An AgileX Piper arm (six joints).
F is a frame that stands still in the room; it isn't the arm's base.
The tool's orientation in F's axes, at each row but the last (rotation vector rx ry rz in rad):
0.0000, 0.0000, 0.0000
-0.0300, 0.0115, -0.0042
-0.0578, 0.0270, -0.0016
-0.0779, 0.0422, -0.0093
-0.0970, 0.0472, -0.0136
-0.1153, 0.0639, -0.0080
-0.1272, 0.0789, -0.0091
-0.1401, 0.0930, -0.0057
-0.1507, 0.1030, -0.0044
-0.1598, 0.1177, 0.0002
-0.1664, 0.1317, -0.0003
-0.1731, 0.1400, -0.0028
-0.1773, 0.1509, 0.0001
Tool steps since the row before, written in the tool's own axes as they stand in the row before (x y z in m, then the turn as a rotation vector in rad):
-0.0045, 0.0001, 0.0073, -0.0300, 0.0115, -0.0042
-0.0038, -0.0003, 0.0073, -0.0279, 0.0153, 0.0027
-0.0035, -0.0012, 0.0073, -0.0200, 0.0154, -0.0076
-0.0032, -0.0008, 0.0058, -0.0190, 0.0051, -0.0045
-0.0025, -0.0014, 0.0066, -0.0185, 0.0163, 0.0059
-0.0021, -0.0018, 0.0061, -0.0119, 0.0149, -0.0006
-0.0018, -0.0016, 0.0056, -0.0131, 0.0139, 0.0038
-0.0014, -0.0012, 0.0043, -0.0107, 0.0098, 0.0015
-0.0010, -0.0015, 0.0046, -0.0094, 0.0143, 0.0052
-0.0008, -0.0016, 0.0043, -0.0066, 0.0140, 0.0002
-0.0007, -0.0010, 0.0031, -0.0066, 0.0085, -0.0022
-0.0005, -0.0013, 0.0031, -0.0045, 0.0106, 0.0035
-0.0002, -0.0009, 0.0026, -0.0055, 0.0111, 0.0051
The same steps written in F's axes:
-0.0045, 0.0001, 0.0073, -0.0300, 0.0115, -0.0042
-0.0037, -0.0001, 0.0073, -0.0278, 0.0155, 0.0026
-0.0033, -0.0008, 0.0074, -0.0202, 0.0150, -0.0079
-0.0030, -0.0003, 0.0060, -0.0191, 0.0049, -0.0041
-0.0022, -0.0007, 0.0068, -0.0180, 0.0171, 0.0051
-0.0017, -0.0011, 0.0064, -0.0118, 0.0149, -0.0016
-0.0014, -0.0009, 0.0059, -0.0127, 0.0145, 0.0030
-0.0010, -0.0006, 0.0045, -0.0105, 0.0100, 0.0011
-0.0005, -0.0008, 0.0049, -0.0089, 0.0150, 0.0039
-0.0003, -0.0009, 0.0046, -0.0067, 0.0139, -0.0013
-0.0003, -0.0005, 0.0033, -0.0069, 0.0081, -0.0027
-0.0001, -0.0007, 0.0033, -0.0041, 0.0111, 0.0022
0.0002, -0.0004, 0.0027, -0.0048, 0.0119, 0.0038

